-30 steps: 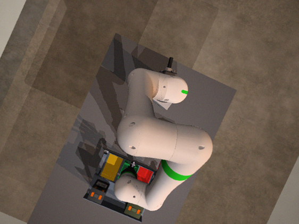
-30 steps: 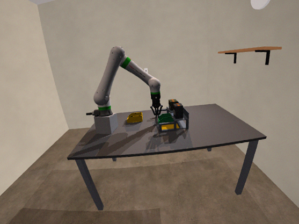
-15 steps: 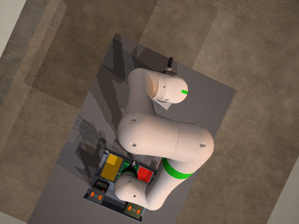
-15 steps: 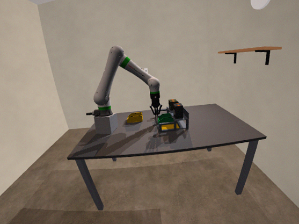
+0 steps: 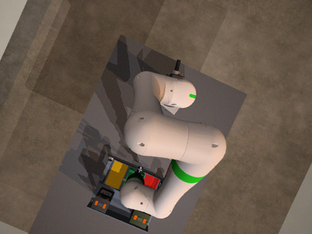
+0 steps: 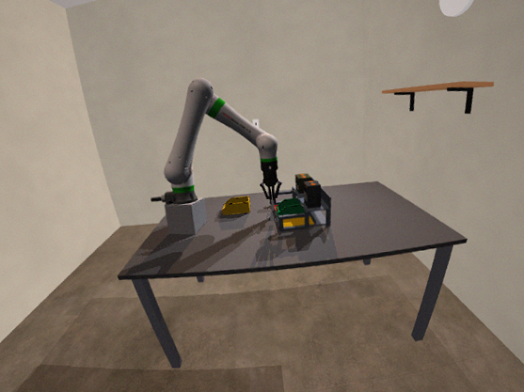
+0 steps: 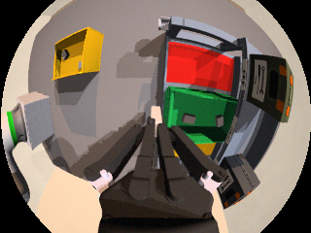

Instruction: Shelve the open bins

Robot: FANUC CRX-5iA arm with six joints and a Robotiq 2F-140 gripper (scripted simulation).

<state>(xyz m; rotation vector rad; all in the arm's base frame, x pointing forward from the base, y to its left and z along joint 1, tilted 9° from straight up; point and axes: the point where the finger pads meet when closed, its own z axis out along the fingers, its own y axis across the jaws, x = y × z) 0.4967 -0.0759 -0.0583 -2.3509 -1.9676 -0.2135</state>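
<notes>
Right now the yellow bin is 200 mm behind my hand, 180 mm to the left of it and 40 mm below it. Also, from my hand: green bin (110 mm ahead, 20 mm to the right, 30 mm below); then yellow-marked place (90 mm ahead, 130 mm to the right, 70 mm below); then red mark (130 mm ahead, 90 mm to the left, 70 mm below).
</notes>
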